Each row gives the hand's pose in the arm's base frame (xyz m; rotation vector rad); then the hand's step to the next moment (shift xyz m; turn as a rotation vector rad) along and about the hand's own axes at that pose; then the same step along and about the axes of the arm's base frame.
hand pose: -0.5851 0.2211 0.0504 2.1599 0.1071 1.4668
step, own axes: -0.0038 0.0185 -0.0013 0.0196 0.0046 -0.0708
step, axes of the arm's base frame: -0.0068 -0.0167 0.0057 -0.0557 0.0293 0.0382
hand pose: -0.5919 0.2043 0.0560 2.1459 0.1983 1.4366
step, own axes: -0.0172 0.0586 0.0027 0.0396 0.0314 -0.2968
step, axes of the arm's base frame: -0.0150 -0.0573 0.0153 -0.2533 0.0953 0.1319
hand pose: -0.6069 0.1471 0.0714 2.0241 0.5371 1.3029
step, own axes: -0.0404 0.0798 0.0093 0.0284 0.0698 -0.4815
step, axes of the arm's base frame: -0.0094 -0.0846 0.0290 -0.4262 0.1182 0.2048
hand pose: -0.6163 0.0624 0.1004 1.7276 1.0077 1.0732
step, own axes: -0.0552 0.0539 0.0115 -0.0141 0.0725 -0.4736
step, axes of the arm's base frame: 0.0041 -0.0706 0.0329 -0.4314 0.0765 0.1944
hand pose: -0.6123 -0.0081 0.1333 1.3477 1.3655 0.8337
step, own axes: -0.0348 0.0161 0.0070 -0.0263 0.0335 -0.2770
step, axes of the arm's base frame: 0.0069 -0.0329 0.0198 -0.2571 0.0259 0.1085
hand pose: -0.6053 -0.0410 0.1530 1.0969 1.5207 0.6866
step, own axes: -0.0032 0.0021 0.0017 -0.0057 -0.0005 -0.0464
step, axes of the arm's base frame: 0.0022 -0.0023 0.0028 -0.0448 0.0007 0.0134
